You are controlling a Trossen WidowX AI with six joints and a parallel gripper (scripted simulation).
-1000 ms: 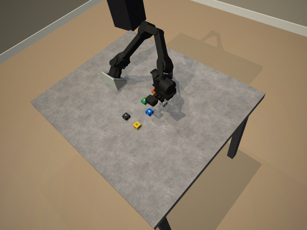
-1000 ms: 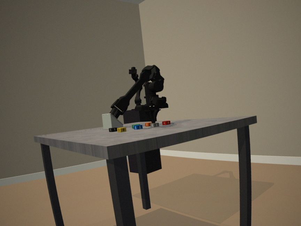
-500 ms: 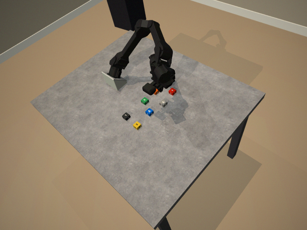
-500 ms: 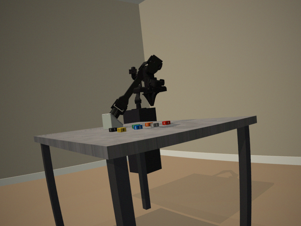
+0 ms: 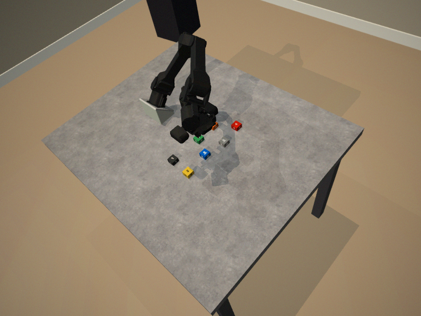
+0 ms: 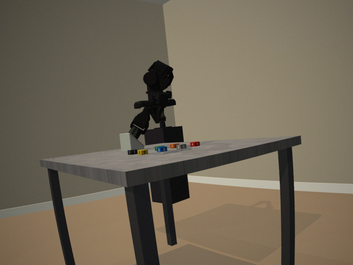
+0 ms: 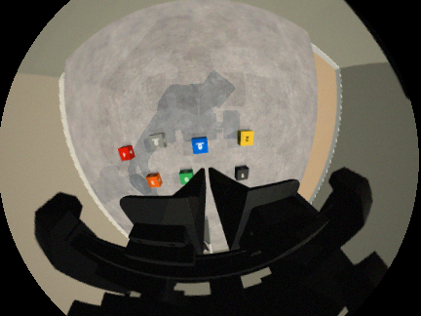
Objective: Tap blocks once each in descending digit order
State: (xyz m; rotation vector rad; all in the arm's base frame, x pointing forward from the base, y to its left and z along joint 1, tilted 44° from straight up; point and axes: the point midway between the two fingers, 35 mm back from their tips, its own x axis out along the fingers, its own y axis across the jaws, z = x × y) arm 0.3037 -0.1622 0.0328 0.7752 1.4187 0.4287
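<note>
Right now the blue block is 11 cm below my gripper tip and 1 cm to the left of it. From my gripper tip the other things lie so: yellow block: 11 cm below, 10 cm to the right; then green block: 11 cm below, 7 cm behind, 6 cm to the left; then grey block: 11 cm below, 10 cm to the left, 4 cm ahead.
</note>
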